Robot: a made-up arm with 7 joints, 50 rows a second.
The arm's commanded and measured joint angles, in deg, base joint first. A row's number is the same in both.
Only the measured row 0 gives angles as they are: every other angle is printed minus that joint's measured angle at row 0.
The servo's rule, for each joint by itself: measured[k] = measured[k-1] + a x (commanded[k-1-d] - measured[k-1]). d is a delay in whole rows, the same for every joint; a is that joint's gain. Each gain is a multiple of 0.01, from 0.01 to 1. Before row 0 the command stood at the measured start. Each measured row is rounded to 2 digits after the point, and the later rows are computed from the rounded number. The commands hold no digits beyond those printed.
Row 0, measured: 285.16 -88.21 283.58 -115.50 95.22 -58.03 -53.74
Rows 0 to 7, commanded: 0.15 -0.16 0.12 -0.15 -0.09 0.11 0.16; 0.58 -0.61 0.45 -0.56 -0.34 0.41 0.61; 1.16 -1.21 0.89 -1.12 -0.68 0.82 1.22; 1.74 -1.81 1.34 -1.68 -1.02 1.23 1.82; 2.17 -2.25 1.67 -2.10 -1.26 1.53 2.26; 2.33 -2.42 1.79 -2.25 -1.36 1.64 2.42; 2.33 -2.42 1.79 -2.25 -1.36 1.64 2.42; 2.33 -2.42 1.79 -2.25 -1.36 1.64 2.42
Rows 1 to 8, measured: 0.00 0.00 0.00 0.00 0.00 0.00 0.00; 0.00 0.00 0.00 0.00 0.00 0.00 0.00; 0.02 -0.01 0.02 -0.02 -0.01 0.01 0.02; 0.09 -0.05 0.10 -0.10 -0.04 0.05 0.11; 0.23 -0.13 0.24 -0.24 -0.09 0.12 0.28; 0.43 -0.25 0.44 -0.44 -0.16 0.22 0.51; 0.66 -0.39 0.66 -0.67 -0.25 0.34 0.77; 0.88 -0.53 0.86 -0.89 -0.34 0.46 1.02
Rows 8 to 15, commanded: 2.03 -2.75 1.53 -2.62 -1.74 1.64 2.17; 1.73 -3.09 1.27 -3.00 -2.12 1.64 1.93; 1.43 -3.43 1.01 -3.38 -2.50 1.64 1.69; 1.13 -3.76 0.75 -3.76 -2.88 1.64 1.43; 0.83 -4.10 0.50 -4.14 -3.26 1.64 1.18; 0.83 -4.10 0.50 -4.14 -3.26 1.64 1.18; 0.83 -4.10 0.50 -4.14 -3.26 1.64 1.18; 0.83 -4.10 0.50 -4.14 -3.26 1.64 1.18
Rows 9 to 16, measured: 1.07 -0.66 1.03 -1.08 -0.42 0.57 1.23; 1.23 -0.78 1.17 -1.24 -0.50 0.67 1.41; 1.33 -0.92 1.23 -1.43 -0.60 0.76 1.52; 1.38 -1.07 1.24 -1.65 -0.72 0.84 1.58; 1.39 -1.24 1.20 -1.89 -0.86 0.91 1.60; 1.36 -1.42 1.12 -2.15 -1.02 0.98 1.57; 1.29 -1.61 1.01 -2.43 -1.20 1.04 1.51; 1.23 -1.78 0.92 -2.67 -1.36 1.09 1.46
